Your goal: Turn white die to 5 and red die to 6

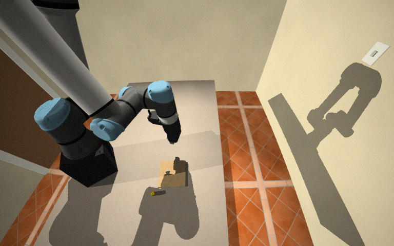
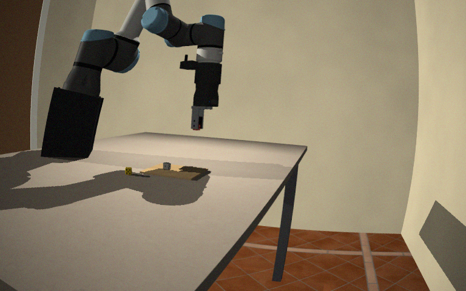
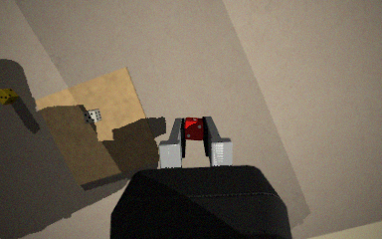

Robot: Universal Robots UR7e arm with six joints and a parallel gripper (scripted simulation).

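The tan mat lies 2 cm behind my hand, 13 cm to the right of it and 12 cm below it. The rest, counted from my hand: white die (5 cm behind, 13 cm to the right, 11 cm below); yellow die (12 cm behind, 23 cm to the right, 11 cm below); red die (1 cm below).
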